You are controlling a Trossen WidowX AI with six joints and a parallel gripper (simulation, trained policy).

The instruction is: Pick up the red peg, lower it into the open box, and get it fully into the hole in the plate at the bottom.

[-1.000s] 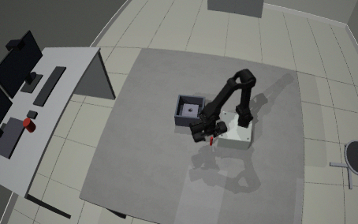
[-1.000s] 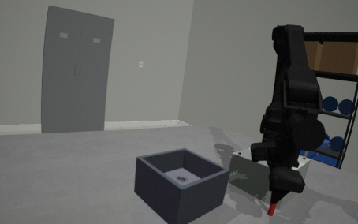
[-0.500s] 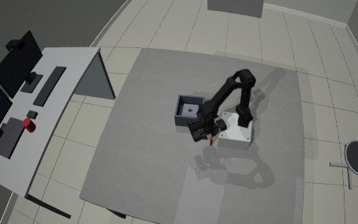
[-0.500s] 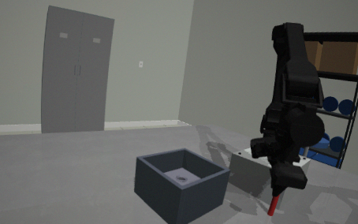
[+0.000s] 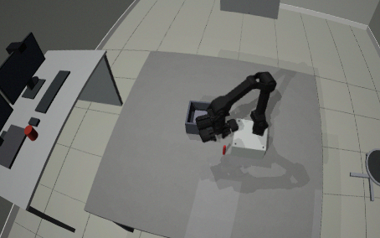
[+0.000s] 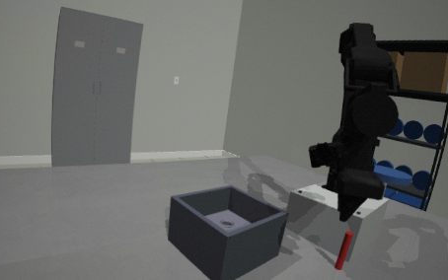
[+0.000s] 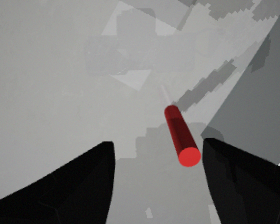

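The red peg lies 80 mm below my gripper tip, 40 mm behind it and 10 mm to the left of it. From my gripper tip the other things lie so: dark box (140 mm to the right, 140 mm ahead, 90 mm below).
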